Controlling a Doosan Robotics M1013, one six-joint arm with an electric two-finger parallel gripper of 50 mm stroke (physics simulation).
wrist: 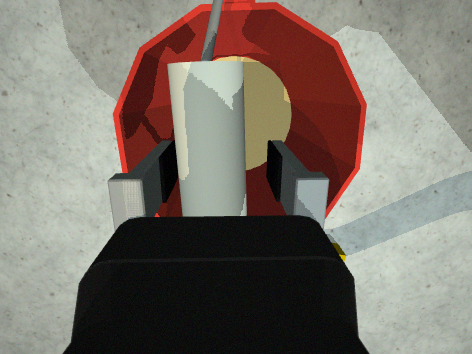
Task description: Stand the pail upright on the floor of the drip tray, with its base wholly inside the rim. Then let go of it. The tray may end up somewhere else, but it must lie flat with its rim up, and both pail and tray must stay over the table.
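Places are measured from the arm's base along level axes (x back, y right, z up), in metres.
Where they show: gripper, fingertip midpoint: (222,159).
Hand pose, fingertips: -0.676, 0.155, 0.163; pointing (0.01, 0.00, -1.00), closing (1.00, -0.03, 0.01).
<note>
Each offset is from my fingertips to the top centre of the thing, as dx, dy, dz. "pt": to the spot under its first point. Level surfaces: height alone.
The red pail @[pt +0.095, +0.003, -0.112] (325,120) is seen from above with its mouth toward the camera and a tan round bottom @[pt +0.054, -0.001, -0.201] (267,115) inside. Its handle has a thick pale grip @[-0.005, -0.003, +0.035] (215,110) and a grey wire @[pt -0.002, +0.062, +0.009] (212,35) at the top. The grip lies over the pail's mouth. My gripper (222,159) is open, with one finger on each side of the grip, the left finger closer to it; nothing is clamped. The lower end of the grip is hidden behind the black gripper body. A small yellow corner @[pt +0.163, -0.197, -0.200] (341,251) shows right of the gripper body; I cannot tell whether it is the drip tray.
The speckled grey table top @[dz -0.221] (45,200) surrounds the pail. A bluish-grey band (400,215) crosses it at the right, and darker shadow patches lie at the upper left and upper right. The gripper body hides the lower middle of the view.
</note>
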